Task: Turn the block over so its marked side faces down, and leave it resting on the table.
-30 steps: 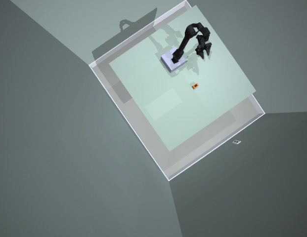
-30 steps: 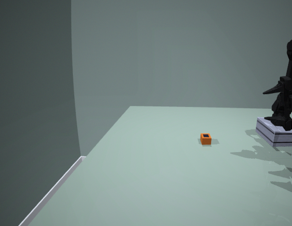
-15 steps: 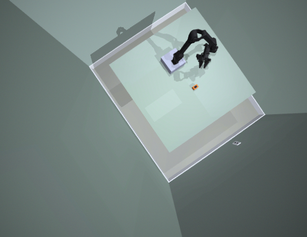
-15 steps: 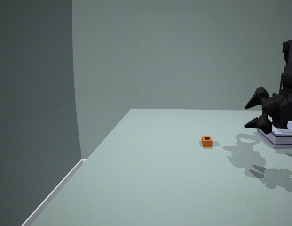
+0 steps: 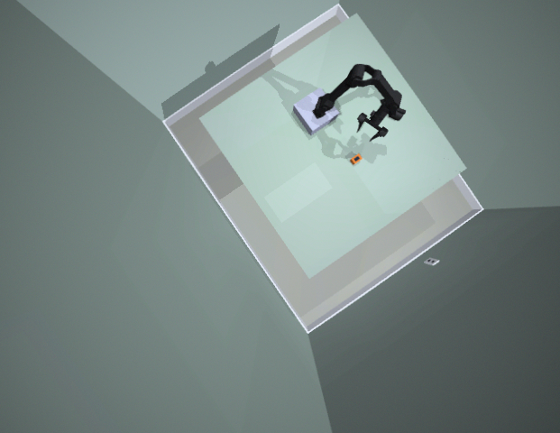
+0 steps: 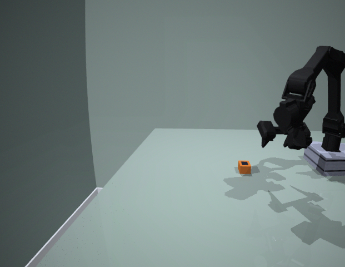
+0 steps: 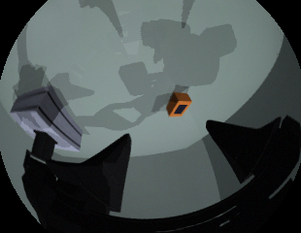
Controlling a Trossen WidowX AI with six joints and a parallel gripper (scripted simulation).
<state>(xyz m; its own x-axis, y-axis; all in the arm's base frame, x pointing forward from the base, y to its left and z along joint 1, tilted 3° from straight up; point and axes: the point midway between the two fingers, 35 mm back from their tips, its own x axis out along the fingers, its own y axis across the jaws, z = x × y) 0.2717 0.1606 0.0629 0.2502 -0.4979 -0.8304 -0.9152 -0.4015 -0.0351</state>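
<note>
Now: the orange block 9 cm below my gripper tip, 9 cm ahead of it and 6 cm to the right of it.
</note>
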